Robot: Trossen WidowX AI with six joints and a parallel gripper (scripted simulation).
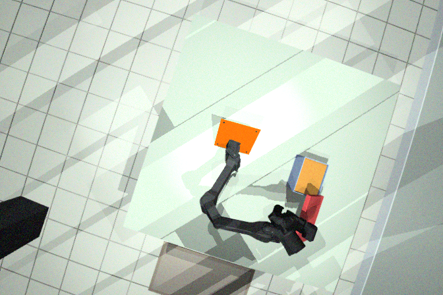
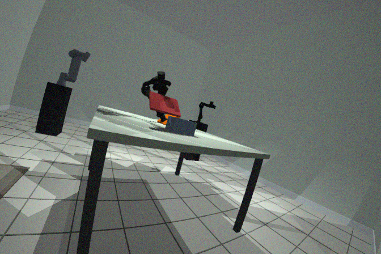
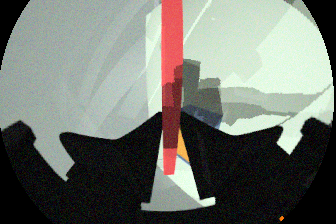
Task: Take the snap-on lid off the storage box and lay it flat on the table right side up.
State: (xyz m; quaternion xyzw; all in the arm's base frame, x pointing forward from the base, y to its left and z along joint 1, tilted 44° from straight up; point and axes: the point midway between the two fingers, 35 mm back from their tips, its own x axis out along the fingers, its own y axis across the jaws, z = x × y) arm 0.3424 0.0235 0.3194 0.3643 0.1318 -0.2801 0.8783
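My gripper tip is now 60 mm short of the red lid and 50 mm above it. From my gripper tip the other things lie so: grey-blue storage box: 50 mm ahead, 180 mm to the left, 180 mm below.
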